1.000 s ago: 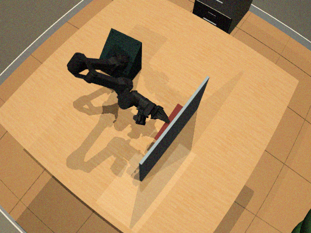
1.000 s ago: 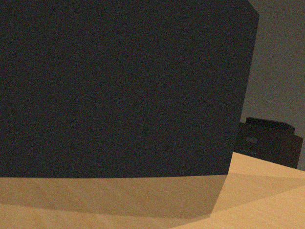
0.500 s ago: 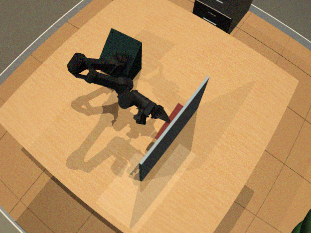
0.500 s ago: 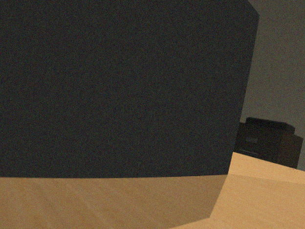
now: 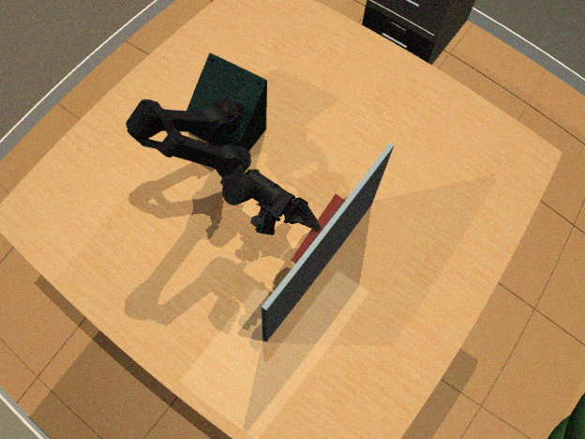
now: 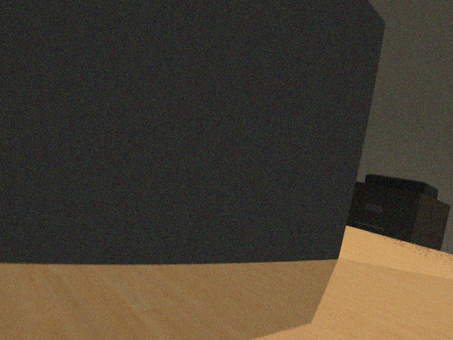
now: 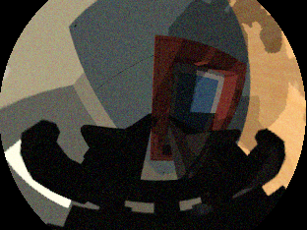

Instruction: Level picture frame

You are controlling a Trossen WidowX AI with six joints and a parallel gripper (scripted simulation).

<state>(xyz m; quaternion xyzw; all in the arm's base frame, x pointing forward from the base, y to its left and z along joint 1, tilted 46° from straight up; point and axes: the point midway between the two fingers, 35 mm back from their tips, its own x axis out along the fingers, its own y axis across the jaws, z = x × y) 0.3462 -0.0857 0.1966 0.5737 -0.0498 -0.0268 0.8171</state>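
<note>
The red picture frame is 5 cm below my gripper tip, 2 cm to the left of it and 1 cm ahead of it. Round my gripper tip: grey wall panel: 7 cm below, 2 cm ahead.
</note>
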